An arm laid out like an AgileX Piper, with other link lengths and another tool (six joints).
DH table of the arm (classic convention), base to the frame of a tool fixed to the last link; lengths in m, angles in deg. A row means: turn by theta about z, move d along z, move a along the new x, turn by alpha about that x. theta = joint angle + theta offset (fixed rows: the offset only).
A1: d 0.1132, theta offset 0, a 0, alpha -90
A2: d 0, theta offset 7.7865, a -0.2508, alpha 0
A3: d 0, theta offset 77.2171, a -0.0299, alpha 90
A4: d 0.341, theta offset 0, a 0, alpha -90
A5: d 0, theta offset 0, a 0, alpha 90
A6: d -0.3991, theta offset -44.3, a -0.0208, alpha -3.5
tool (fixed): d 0.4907, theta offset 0, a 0, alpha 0
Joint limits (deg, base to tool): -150..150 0..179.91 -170..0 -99.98..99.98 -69.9..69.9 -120..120
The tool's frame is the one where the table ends.
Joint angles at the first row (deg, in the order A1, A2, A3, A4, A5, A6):
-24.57, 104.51, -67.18, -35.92, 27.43, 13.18
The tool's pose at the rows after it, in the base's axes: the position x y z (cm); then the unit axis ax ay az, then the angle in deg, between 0 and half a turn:
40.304, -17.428, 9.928, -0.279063, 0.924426, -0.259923, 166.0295
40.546, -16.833, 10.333, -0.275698, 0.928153, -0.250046, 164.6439
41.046, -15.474, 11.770, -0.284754, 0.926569, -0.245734, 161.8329
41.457, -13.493, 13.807, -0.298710, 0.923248, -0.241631, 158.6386
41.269, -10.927, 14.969, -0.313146, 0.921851, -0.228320, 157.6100
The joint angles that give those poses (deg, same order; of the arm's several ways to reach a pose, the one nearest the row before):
-24.57, 104.51, -67.18, -32.31, 27.28, 11.25
-24.07, 104.00, -67.18, -29.29, 27.18, 9.91
-22.57, 102.13, -67.13, -25.64, 26.79, 7.43
-20.33, 99.24, -66.86, -21.73, 26.97, 4.77
-17.34, 96.35, -65.42, -19.45, 28.68, 3.99

